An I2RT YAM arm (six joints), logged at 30 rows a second.
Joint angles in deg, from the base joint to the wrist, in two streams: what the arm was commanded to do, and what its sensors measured. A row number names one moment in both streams.
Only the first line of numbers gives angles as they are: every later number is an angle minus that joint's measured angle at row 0.
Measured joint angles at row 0: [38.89, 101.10, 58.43, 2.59, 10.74, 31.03]
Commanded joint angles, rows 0 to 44: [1.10, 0.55, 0.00, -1.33, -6.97, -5.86]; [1.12, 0.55, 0.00, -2.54, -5.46, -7.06]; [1.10, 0.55, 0.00, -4.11, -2.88, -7.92]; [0.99, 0.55, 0.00, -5.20, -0.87, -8.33]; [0.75, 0.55, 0.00, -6.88, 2.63, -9.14]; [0.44, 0.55, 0.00, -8.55, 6.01, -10.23]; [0.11, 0.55, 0.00, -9.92, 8.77, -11.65]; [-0.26, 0.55, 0.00, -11.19, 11.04, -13.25]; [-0.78, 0.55, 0.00, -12.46, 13.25, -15.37]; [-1.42, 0.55, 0.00, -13.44, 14.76, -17.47]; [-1.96, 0.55, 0.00, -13.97, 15.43, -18.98]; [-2.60, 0.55, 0.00, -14.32, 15.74, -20.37]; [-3.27, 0.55, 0.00, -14.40, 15.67, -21.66]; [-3.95, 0.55, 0.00, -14.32, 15.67, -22.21]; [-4.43, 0.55, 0.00, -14.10, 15.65, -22.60]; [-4.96, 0.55, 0.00, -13.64, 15.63, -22.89]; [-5.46, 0.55, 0.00, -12.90, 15.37, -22.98]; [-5.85, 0.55, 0.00, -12.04, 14.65, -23.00]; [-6.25, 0.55, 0.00, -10.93, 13.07, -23.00]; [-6.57, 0.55, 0.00, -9.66, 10.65, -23.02]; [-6.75, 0.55, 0.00, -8.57, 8.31, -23.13]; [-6.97, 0.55, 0.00, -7.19, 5.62, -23.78]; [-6.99, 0.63, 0.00, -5.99, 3.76, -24.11]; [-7.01, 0.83, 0.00, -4.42, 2.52, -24.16]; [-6.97, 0.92, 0.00, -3.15, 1.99, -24.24]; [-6.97, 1.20, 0.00, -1.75, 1.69, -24.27]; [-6.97, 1.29, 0.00, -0.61, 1.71, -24.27]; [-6.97, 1.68, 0.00, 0.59, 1.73, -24.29]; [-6.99, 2.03, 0.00, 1.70, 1.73, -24.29]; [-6.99, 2.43, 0.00, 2.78, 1.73, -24.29]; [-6.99, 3.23, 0.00, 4.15, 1.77, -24.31]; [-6.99, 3.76, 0.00, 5.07, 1.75, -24.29]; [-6.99, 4.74, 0.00, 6.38, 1.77, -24.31]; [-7.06, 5.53, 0.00, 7.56, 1.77, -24.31]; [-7.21, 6.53, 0.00, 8.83, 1.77, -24.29]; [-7.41, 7.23, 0.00, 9.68, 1.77, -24.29]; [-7.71, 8.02, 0.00, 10.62, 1.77, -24.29]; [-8.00, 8.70, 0.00, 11.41, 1.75, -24.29]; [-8.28, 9.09, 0.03, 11.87, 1.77, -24.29]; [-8.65, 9.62, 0.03, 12.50, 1.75, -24.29]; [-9.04, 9.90, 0.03, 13.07, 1.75, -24.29]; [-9.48, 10.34, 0.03, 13.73, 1.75, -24.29]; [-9.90, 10.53, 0.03, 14.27, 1.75, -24.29]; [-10.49, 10.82, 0.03, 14.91, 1.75, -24.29]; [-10.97, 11.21, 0.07, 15.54, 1.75, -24.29]
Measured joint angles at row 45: [-9.33, 9.92, -0.02, 14.53, 1.49, -23.87]
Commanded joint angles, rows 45 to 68: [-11.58, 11.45, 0.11, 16.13, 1.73, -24.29]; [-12.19, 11.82, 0.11, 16.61, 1.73, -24.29]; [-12.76, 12.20, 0.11, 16.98, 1.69, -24.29]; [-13.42, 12.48, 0.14, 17.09, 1.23, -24.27]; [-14.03, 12.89, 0.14, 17.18, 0.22, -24.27]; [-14.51, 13.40, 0.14, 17.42, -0.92, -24.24]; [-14.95, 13.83, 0.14, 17.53, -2.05, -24.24]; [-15.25, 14.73, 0.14, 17.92, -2.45, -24.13]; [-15.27, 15.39, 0.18, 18.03, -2.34, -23.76]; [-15.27, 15.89, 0.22, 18.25, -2.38, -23.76]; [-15.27, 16.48, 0.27, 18.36, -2.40, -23.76]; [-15.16, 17.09, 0.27, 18.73, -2.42, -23.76]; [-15.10, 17.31, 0.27, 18.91, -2.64, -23.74]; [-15.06, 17.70, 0.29, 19.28, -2.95, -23.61]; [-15.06, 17.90, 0.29, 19.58, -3.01, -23.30]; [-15.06, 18.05, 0.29, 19.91, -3.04, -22.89]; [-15.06, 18.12, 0.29, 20.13, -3.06, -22.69]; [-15.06, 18.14, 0.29, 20.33, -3.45, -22.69]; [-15.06, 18.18, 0.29, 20.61, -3.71, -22.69]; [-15.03, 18.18, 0.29, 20.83, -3.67, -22.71]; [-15.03, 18.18, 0.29, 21.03, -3.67, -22.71]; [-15.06, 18.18, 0.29, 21.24, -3.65, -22.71]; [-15.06, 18.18, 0.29, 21.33, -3.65, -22.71]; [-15.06, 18.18, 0.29, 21.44, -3.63, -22.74]
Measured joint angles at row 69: [-15.30, 17.66, -0.02, 21.11, -3.60, -23.39]
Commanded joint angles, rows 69 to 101: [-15.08, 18.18, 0.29, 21.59, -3.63, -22.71]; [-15.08, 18.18, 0.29, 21.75, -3.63, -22.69]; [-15.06, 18.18, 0.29, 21.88, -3.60, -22.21]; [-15.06, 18.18, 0.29, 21.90, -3.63, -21.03]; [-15.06, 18.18, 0.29, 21.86, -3.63, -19.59]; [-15.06, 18.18, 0.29, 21.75, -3.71, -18.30]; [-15.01, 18.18, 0.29, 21.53, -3.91, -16.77]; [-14.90, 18.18, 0.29, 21.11, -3.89, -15.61]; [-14.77, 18.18, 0.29, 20.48, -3.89, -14.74]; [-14.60, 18.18, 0.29, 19.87, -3.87, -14.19]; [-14.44, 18.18, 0.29, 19.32, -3.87, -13.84]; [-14.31, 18.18, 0.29, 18.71, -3.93, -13.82]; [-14.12, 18.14, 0.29, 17.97, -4.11, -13.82]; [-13.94, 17.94, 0.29, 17.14, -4.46, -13.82]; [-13.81, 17.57, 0.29, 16.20, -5.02, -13.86]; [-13.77, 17.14, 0.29, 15.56, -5.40, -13.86]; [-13.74, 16.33, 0.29, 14.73, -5.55, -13.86]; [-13.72, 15.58, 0.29, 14.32, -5.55, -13.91]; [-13.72, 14.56, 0.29, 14.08, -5.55, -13.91]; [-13.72, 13.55, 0.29, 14.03, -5.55, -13.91]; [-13.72, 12.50, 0.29, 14.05, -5.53, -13.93]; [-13.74, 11.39, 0.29, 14.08, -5.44, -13.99]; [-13.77, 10.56, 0.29, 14.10, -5.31, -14.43]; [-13.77, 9.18, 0.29, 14.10, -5.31, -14.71]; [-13.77, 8.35, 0.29, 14.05, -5.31, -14.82]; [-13.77, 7.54, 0.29, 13.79, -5.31, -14.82]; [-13.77, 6.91, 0.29, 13.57, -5.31, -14.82]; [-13.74, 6.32, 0.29, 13.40, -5.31, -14.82]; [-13.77, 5.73, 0.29, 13.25, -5.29, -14.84]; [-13.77, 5.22, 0.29, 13.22, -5.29, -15.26]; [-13.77, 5.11, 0.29, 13.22, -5.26, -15.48]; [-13.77, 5.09, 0.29, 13.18, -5.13, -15.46]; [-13.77, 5.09, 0.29, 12.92, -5.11, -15.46]
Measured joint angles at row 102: [-14.16, 5.94, 0.22, 13.53, -5.13, -15.00]
